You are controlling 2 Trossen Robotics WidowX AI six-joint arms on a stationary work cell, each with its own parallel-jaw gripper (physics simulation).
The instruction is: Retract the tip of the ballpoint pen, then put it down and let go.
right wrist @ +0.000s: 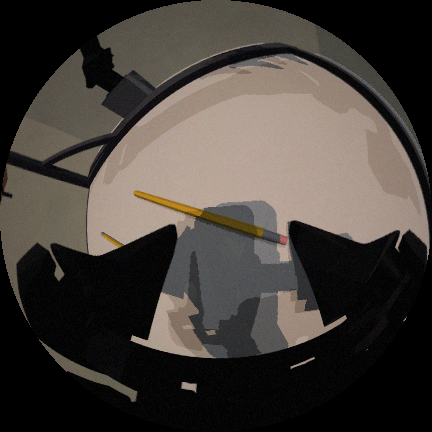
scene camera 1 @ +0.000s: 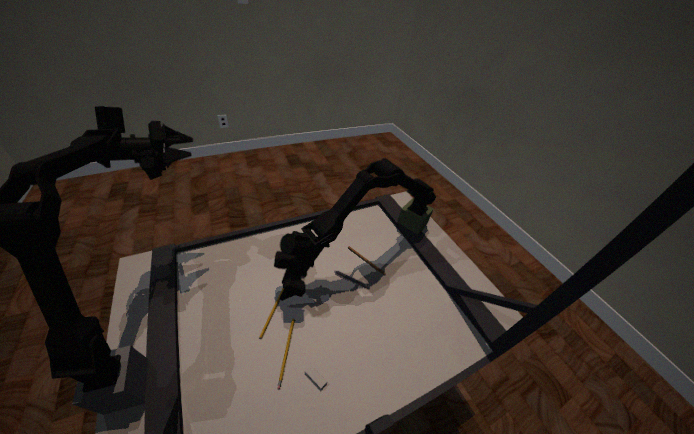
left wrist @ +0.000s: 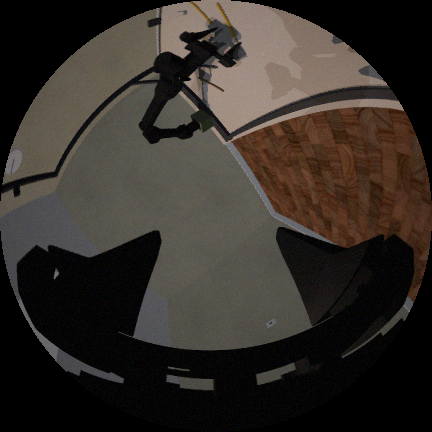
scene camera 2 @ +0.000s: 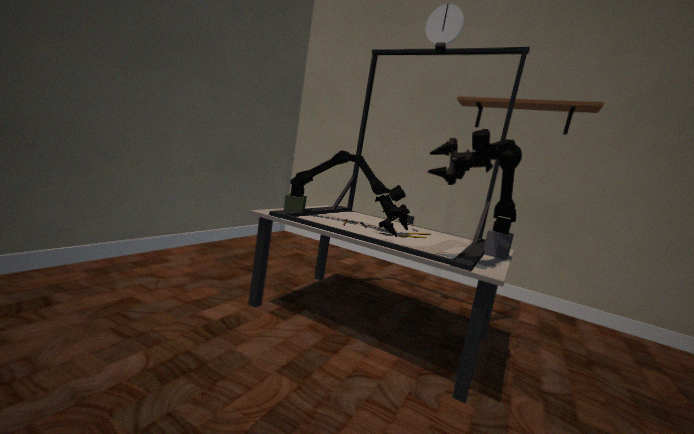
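Seen in the pictures: left gripper, fingertip midpoint: (scene camera 1: 192, 147) (left wrist: 219, 235) (scene camera 2: 428, 162); right gripper, fingertip midpoint: (right wrist: 234, 228) (scene camera 1: 281, 290) (left wrist: 228, 34) (scene camera 2: 402, 233); left arm's base at its link origin: (scene camera 1: 102, 373) (scene camera 2: 501, 232); right arm's base at its link origin: (scene camera 1: 417, 208) (left wrist: 196, 123) (scene camera 2: 296, 195).
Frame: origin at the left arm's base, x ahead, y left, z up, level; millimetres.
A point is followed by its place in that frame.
The ballpoint pen seems to be the thin dark stick (scene camera 1: 352, 278) {y 139, x 661, z -105 mm} lying on the table (scene camera 1: 409, 327) {y -75, x 769, z -115 mm}, behind and to the right of my right gripper in scene camera 1. Whether its tip is out is too small to tell. The pen does not show in the right wrist view. My right gripper (scene camera 1: 291, 295) {y 157, x 425, z -98 mm} (scene camera 2: 400, 231) {y 157, x 425, z -98 mm} (left wrist: 228, 34) {y 157, x 425, z -98 mm} (right wrist: 234, 228) {y 157, x 425, z -98 mm} is open, low above the table, over the eraser end of a yellow pencil (scene camera 1: 269, 319) {y 79, x 371, z -109 mm} (right wrist: 200, 212) {y 130, x 402, z -109 mm}. It holds nothing. My left gripper (scene camera 1: 191, 146) {y 473, x 247, z 259 mm} (scene camera 2: 429, 161) {y 473, x 247, z 259 mm} (left wrist: 219, 235) {y 473, x 247, z 259 mm} is open and empty, raised high, far from the pen.
A second yellow pencil (scene camera 1: 286, 353) {y -33, x 398, z -109 mm} (right wrist: 111, 240) {y -48, x 388, z -109 mm} lies beside the first. A small bent grey piece (scene camera 1: 315, 381) {y -127, x 453, z -104 mm} lies near the bottom of scene camera 1. A thin brown stick (scene camera 1: 365, 259) {y 204, x 739, z -109 mm} (left wrist: 211, 84) {y 217, x 735, z -109 mm} lies close beside the pen. A dark frame (scene camera 1: 163, 327) {y 131, x 81, z -96 mm} borders the table.
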